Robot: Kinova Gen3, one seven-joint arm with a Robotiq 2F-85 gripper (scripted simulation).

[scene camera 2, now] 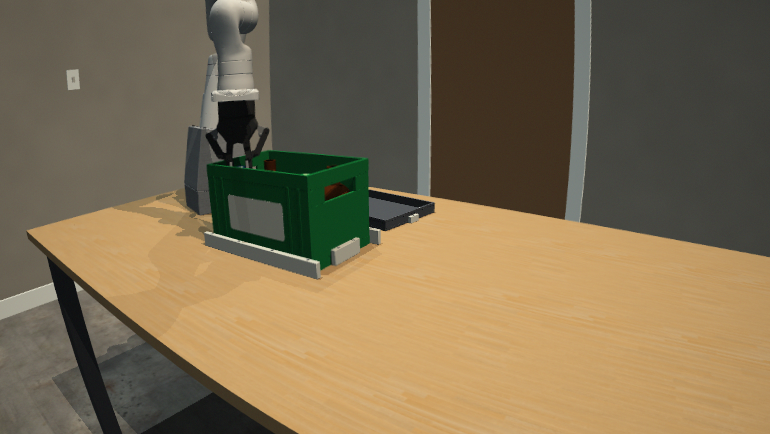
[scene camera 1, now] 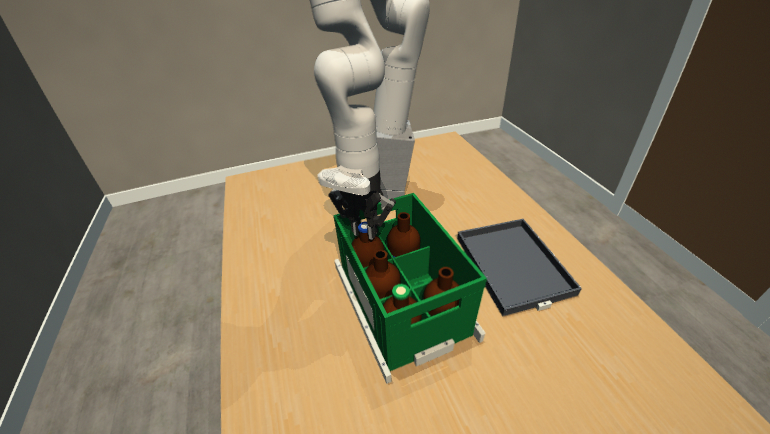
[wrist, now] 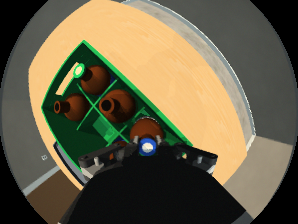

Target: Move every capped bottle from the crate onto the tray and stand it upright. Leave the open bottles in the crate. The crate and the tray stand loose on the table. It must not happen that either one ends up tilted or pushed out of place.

Labels:
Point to a tray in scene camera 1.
520, 267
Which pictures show the green crate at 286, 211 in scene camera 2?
Scene camera 2, scene camera 1 and the wrist view: all of them.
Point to a green crate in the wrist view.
At 76, 138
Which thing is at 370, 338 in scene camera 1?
A rail.

